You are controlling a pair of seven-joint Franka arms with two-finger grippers.
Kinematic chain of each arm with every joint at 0, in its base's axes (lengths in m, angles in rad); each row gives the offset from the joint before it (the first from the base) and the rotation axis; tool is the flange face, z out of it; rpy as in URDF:
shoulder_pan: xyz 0 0 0.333 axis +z
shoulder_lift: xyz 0 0 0 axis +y
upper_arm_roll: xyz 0 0 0.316 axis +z
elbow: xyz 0.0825 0 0 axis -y
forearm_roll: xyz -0.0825 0 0.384 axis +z
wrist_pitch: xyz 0 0 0 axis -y
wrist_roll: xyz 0.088 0 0 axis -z
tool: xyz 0 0 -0.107 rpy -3.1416 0 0
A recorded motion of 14 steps. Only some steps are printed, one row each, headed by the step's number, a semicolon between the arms.
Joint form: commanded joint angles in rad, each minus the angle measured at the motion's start. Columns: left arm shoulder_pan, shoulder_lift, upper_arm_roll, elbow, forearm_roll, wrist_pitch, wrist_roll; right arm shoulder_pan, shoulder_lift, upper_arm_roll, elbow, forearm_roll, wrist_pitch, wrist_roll.
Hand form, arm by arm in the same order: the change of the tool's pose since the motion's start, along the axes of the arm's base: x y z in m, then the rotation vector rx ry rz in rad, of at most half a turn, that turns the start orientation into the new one. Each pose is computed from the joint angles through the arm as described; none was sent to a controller.
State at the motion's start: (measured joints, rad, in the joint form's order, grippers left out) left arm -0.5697 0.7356 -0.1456 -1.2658 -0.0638 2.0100 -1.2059; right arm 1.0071 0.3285 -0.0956 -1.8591 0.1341 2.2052 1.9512
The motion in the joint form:
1: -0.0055 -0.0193 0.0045 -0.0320 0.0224 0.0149 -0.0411; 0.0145 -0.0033 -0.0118 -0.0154 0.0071 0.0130 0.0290
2: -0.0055 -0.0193 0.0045 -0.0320 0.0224 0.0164 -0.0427; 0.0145 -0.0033 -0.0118 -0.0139 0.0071 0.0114 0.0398
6: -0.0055 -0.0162 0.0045 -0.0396 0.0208 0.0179 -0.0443; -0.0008 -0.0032 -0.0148 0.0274 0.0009 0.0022 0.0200
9: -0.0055 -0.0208 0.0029 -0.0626 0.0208 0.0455 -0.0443; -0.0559 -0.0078 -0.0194 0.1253 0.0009 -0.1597 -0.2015
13: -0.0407 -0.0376 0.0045 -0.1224 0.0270 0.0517 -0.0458; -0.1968 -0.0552 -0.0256 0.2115 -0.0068 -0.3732 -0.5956
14: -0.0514 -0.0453 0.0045 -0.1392 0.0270 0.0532 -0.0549; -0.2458 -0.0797 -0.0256 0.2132 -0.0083 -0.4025 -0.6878
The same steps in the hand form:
1: -0.0044 0.0017 0.0001 0.0215 -0.0133 0.0283; -0.0032 -0.0010 -0.0035 0.0005 0.0021 -0.0312
2: -0.0042 0.0016 0.0002 0.0207 -0.0143 0.0301; -0.0031 -0.0008 -0.0029 -0.0001 0.0030 -0.0418
6: -0.0055 0.0021 -0.0055 0.0254 -0.0059 0.0317; 0.0114 0.0002 0.0150 0.0232 -0.0219 -0.0345
9: -0.0078 0.0020 -0.0104 0.0195 -0.0128 0.0321; 0.0412 -0.0174 0.0487 -0.0039 0.0091 0.1432
13: -0.0343 -0.0110 -0.0255 0.0497 0.0089 -0.0084; 0.0969 -0.0890 0.1016 -0.0140 0.0580 0.4130
14: -0.0424 -0.0150 -0.0275 0.0563 0.0147 -0.0115; 0.1119 -0.1166 0.1155 -0.0034 0.0577 0.4589

